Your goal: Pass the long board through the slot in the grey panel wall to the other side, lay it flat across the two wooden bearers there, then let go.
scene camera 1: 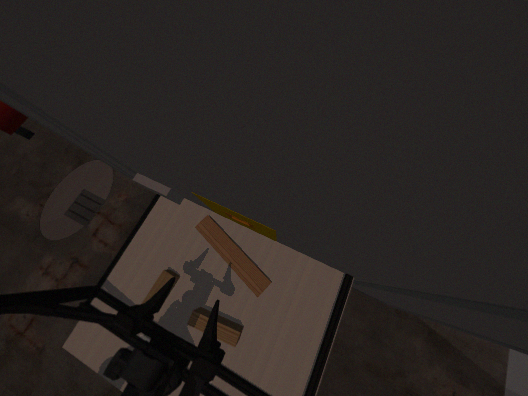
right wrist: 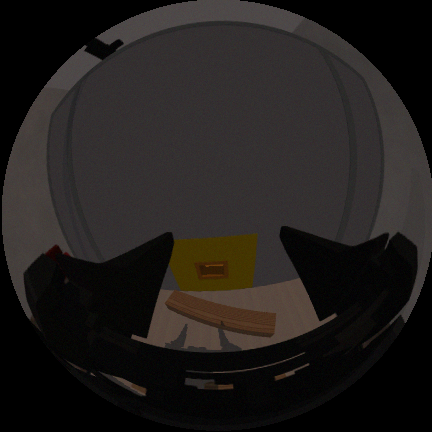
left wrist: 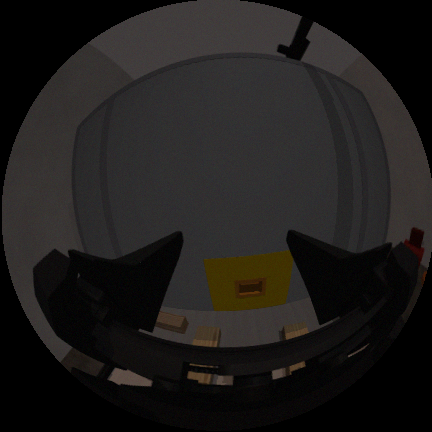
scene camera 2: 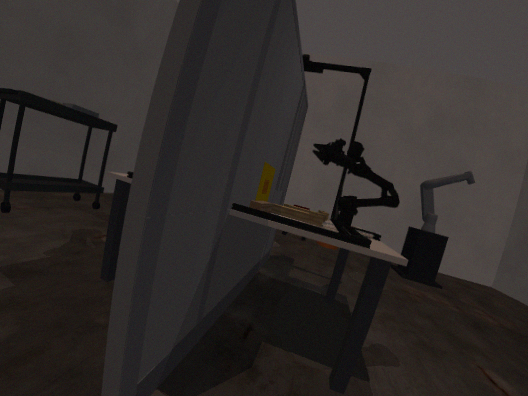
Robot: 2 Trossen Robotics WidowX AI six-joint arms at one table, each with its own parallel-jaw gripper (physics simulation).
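Frame: origin at the left arm's base, x ahead, y left, z up, level; metres.
Seen in the pictures: left gripper, fingertip midpoint: (left wrist: 235, 236) (scene camera 2: 313, 147); right gripper, fingertip midpoint: (scene camera 1: 195, 288) (right wrist: 227, 234); left arm's base, origin of the base link: (scene camera 2: 343, 224).
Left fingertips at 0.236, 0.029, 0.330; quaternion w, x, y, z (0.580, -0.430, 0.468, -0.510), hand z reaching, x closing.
Pixels of each thing's top centre, then the offset from my left fingertips to it, as dx, dy, dz. "spot": a spot on its surface instead.
- long reddish-brown board, middle of its top: (right wrist: 215, 312) (scene camera 1: 230, 253) +0.348, -0.028, -0.310
- slot, surface spot: (right wrist: 213, 270) (left wrist: 248, 286) spot: +0.226, -0.032, -0.268
- further block, middle of its top: (left wrist: 160, 316) (scene camera 2: 262, 202) +0.118, +0.245, -0.305
The long reddish-brown board (scene camera 1: 234, 256) (right wrist: 222, 314) lies flat on the table on the right arm's side, slanted before the grey panel wall (scene camera 1: 325, 125) (scene camera 2: 235, 150) (left wrist: 225, 150) (right wrist: 215, 140). The slot (left wrist: 250, 287) (right wrist: 213, 270) is in a yellow plate low on the wall. In the left wrist view two wooden bearers, one bearer (left wrist: 206, 336) and another bearer (left wrist: 295, 331), lie side by side, partly hidden by the gripper body. My right gripper (scene camera 1: 195, 290) (right wrist: 227, 234) is open and empty above the table, back from the board. My left gripper (scene camera 2: 316, 148) (left wrist: 235, 236) is open and empty, high above its table.
Two pale wooden blocks, one block (scene camera 1: 160, 287) and another block (scene camera 1: 229, 334), lie near the board, under the right gripper. A further block (left wrist: 171, 321) lies left of the bearers. A dark cart (scene camera 2: 55, 110) and a grey robot arm (scene camera 2: 428, 200) stand away from the tables.
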